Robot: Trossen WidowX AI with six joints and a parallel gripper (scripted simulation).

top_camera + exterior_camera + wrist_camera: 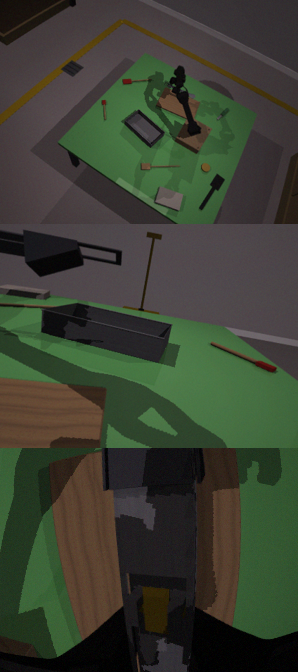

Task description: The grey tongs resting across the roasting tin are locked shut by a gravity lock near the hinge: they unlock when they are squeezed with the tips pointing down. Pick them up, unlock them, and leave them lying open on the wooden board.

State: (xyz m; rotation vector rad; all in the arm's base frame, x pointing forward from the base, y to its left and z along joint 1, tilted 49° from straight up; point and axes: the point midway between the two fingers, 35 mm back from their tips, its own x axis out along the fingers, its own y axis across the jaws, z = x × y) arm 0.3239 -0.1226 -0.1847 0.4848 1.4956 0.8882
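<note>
Now: the yellow lock tab 20 mm ahead of my gripper tip and 40 mm above it. From my gripper tip the other things lie so: roasting tin 20 mm ahead, 410 mm to the left, 120 mm below; wooden board 50 mm behind, 20 mm to the right, 150 mm below; green object 430 mm behind, 210 mm to the right, 150 mm below.
</note>
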